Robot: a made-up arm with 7 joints.
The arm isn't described. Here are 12 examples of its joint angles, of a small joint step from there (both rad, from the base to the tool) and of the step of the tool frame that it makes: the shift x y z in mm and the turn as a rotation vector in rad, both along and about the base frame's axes.
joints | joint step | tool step
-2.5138 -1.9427 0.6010 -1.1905 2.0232 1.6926 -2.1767 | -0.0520 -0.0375 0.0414 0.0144 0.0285 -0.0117 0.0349 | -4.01 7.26 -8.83 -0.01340 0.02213 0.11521
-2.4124 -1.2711 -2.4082 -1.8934 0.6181 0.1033 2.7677 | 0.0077 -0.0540 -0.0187 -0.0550 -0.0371 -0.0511 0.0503 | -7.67 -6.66 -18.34 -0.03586 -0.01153 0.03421
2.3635 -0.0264 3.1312 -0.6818 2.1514 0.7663 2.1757 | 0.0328 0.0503 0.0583 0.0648 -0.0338 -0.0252 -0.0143 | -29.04 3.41 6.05 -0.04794 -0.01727 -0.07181
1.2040 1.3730 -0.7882 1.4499 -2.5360 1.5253 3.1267 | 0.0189 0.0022 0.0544 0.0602 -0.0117 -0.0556 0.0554 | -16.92 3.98 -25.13 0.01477 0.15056 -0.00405
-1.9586 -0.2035 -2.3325 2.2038 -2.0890 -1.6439 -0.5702 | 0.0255 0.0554 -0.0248 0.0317 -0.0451 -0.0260 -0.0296 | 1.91 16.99 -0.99 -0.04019 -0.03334 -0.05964
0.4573 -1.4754 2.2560 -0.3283 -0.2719 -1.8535 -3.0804 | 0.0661 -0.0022 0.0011 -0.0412 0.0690 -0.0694 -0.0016 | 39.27 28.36 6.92 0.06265 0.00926 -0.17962
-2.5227 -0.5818 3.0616 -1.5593 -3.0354 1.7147 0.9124 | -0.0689 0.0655 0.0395 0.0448 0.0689 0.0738 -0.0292 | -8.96 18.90 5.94 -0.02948 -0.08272 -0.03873
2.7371 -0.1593 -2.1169 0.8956 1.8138 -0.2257 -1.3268 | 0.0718 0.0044 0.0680 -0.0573 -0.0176 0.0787 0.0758 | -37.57 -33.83 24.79 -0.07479 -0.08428 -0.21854
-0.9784 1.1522 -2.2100 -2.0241 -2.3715 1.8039 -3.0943 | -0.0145 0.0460 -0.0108 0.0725 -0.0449 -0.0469 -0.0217 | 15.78 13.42 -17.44 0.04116 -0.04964 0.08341
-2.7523 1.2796 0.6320 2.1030 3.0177 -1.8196 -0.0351 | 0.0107 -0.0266 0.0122 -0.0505 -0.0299 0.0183 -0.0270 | -9.53 14.43 0.10 0.08380 0.05477 0.00656
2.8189 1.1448 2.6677 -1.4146 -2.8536 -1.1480 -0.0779 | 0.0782 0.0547 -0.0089 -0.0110 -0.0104 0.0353 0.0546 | -18.23 37.70 -35.10 0.07317 -0.06244 -0.08084
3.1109 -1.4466 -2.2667 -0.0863 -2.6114 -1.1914 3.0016 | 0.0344 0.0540 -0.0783 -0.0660 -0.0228 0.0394 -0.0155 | -5.71 -7.59 49.94 0.09334 -0.11682 0.06736
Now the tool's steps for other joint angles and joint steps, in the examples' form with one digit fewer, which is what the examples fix.
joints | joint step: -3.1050 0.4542 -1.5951 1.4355 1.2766 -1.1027 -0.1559 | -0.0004 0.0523 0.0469 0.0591 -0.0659 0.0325 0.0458
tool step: -31.1 -6.8 -31.3 0.0636 -0.1036 -0.0612
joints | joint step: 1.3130 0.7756 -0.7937 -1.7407 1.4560 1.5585 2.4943 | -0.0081 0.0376 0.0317 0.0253 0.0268 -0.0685 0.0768
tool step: 4.4 -9.0 8.2 0.1044 0.1298 -0.0372
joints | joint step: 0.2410 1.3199 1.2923 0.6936 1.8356 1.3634 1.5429 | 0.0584 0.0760 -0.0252 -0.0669 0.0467 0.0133 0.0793
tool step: 8.7 -19.8 -45.0 -0.0194 0.0961 -0.0686
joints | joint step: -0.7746 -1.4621 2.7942 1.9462 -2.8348 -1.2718 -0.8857 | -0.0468 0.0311 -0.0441 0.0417 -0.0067 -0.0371 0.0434
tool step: 19.6 -6.5 18.8 -0.0089 -0.0874 0.0821
